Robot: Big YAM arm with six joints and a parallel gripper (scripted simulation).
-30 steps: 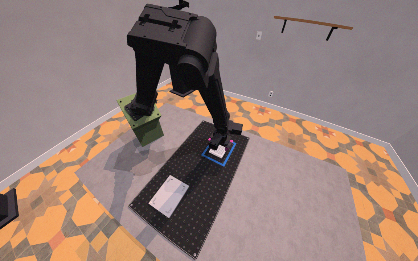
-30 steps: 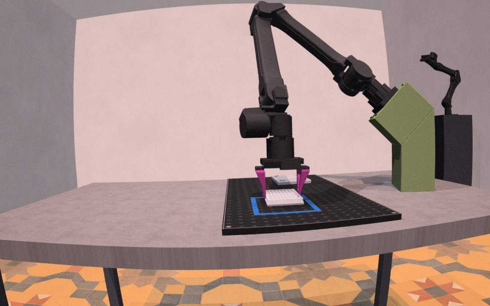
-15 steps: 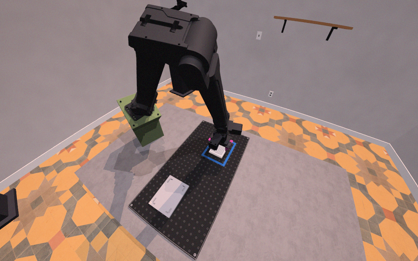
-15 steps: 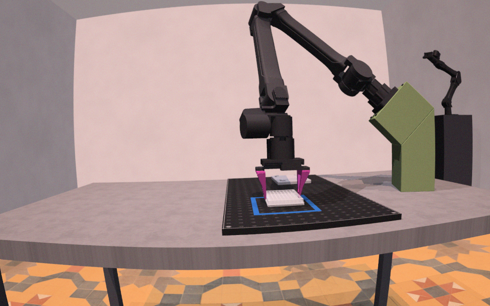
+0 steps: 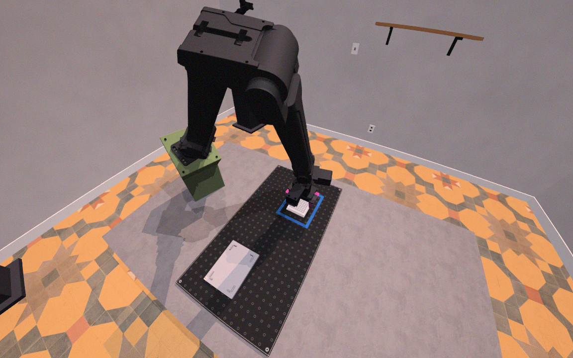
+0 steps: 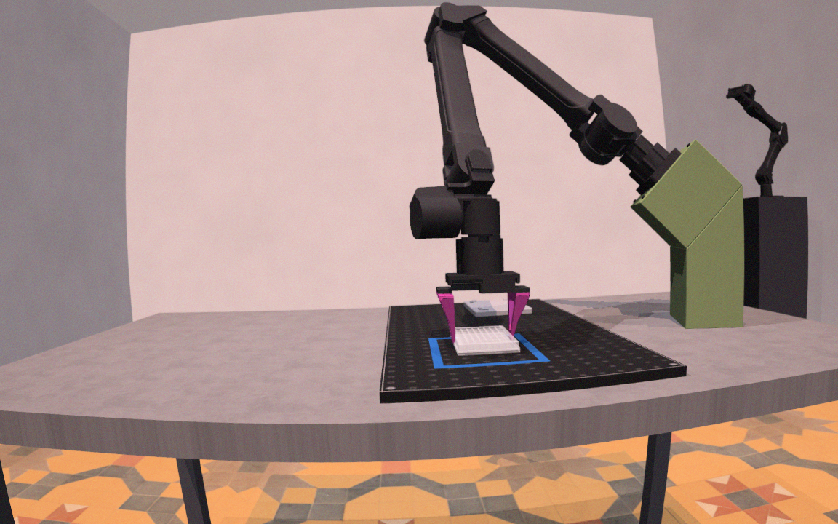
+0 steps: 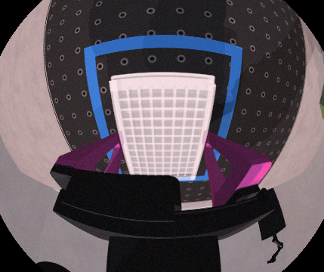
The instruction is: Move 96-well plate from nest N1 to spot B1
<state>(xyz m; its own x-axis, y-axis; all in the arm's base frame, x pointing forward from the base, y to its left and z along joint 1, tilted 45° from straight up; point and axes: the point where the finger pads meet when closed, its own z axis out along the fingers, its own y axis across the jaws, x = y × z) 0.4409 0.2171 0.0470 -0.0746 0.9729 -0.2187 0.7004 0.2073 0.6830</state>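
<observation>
My gripper is now 1 cm above the white 96-well plate. Round my hand: grey plate nest N1 (38 cm to the right, 5 cm behind, 1 cm below).
</observation>
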